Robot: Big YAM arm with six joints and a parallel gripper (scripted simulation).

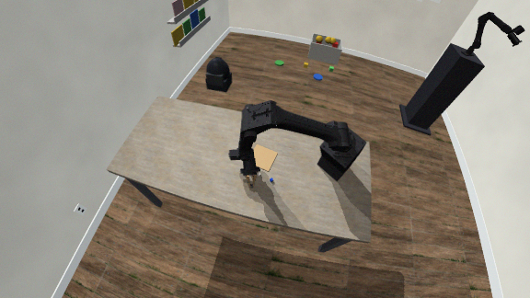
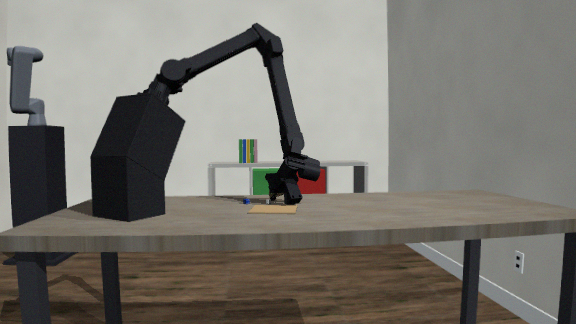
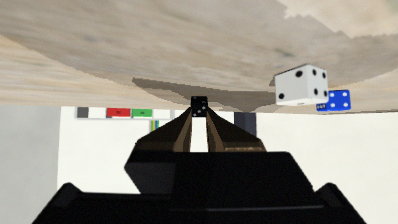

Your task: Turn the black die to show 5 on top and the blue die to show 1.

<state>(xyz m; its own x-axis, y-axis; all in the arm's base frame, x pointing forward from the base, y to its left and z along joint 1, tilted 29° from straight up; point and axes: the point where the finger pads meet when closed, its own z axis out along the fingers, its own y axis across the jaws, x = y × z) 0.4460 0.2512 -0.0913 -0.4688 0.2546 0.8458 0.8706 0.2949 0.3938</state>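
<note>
Right now the black die is 1 cm below my hand. The rest, counted from my hand: blue die: 9 cm behind, 7 cm to the right, 1 cm below; white die: 2 cm behind, 8 cm to the right, 1 cm below; tan mat: 20 cm to the right, 2 cm below.
</note>
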